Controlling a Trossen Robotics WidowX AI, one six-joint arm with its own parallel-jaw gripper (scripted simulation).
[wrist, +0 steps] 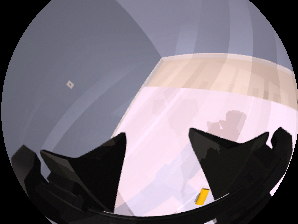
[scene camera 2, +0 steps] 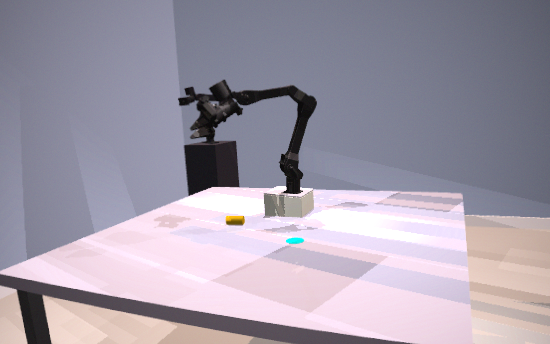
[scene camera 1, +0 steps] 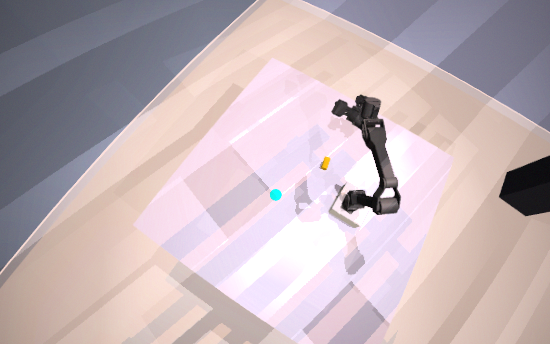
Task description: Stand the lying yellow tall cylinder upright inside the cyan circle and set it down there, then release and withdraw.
Labels:
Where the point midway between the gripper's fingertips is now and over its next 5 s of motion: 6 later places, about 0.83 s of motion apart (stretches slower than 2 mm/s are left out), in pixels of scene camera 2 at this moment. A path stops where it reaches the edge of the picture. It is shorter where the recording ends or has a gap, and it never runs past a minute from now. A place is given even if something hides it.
My gripper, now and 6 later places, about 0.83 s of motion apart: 190,133; 216,185; 230,219; 227,216; 226,203; 227,192; 231,194

